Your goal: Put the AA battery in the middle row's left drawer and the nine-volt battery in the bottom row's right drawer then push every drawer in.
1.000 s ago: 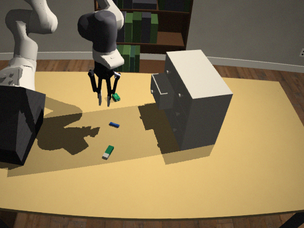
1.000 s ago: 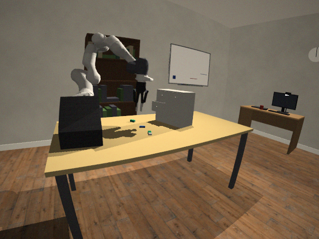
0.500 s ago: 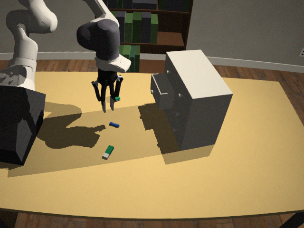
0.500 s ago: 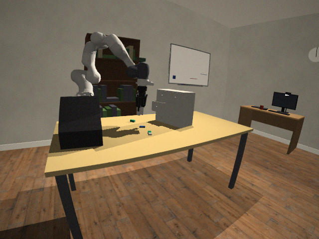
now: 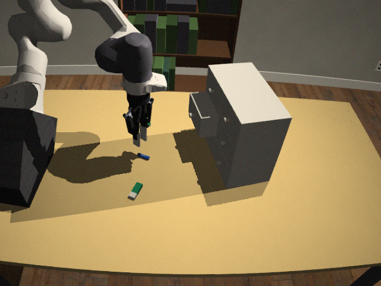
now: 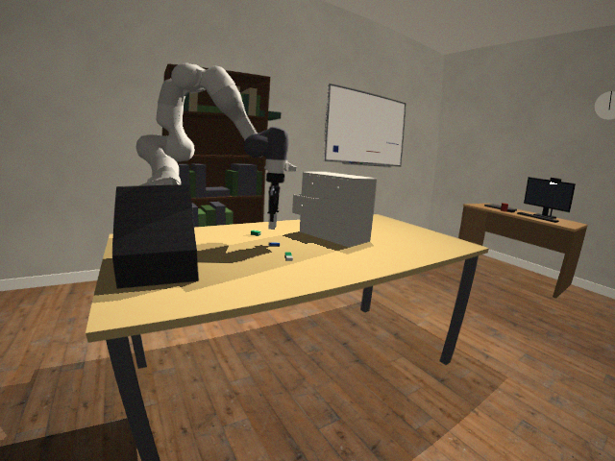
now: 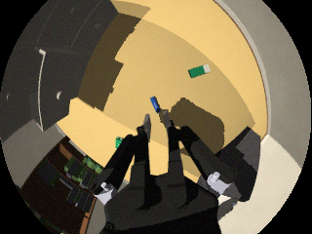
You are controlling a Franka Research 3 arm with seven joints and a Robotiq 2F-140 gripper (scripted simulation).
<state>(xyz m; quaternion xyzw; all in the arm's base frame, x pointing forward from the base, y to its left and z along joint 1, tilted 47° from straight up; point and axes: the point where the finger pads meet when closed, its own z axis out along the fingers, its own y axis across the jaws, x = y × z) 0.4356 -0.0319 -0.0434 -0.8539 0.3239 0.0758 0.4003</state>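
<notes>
My gripper is now 100 mm above the blue AA battery and 10 mm short of it. Round my hand: nine-volt battery: 180 mm to the left, 100 mm below, 20 mm ahead.
</notes>
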